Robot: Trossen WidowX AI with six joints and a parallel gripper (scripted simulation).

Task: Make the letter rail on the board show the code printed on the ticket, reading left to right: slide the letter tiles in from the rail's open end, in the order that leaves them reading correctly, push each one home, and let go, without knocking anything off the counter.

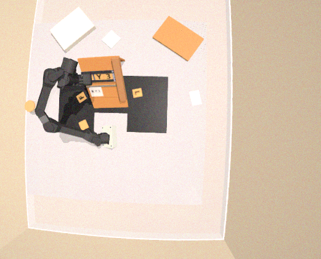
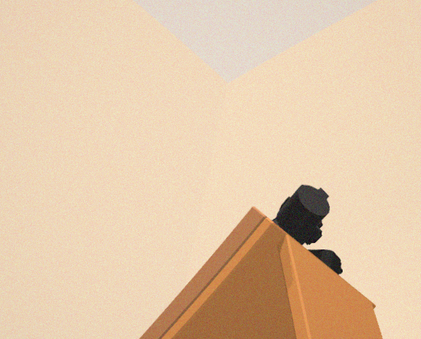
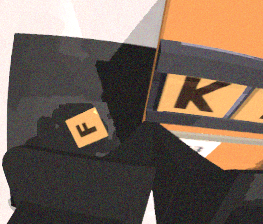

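Now: gripper tip 3 cm to the left of the k tile, 3 cm short of it and 2 cm above it. Round my gripper tip: f tile: 20 cm below, 8 cm to the left, 8 cm behind; then black mat: 20 cm below, 14 cm to the right, 12 cm behind; then white ticket: 10 cm below, 6 cm to the right, 3 cm behind.
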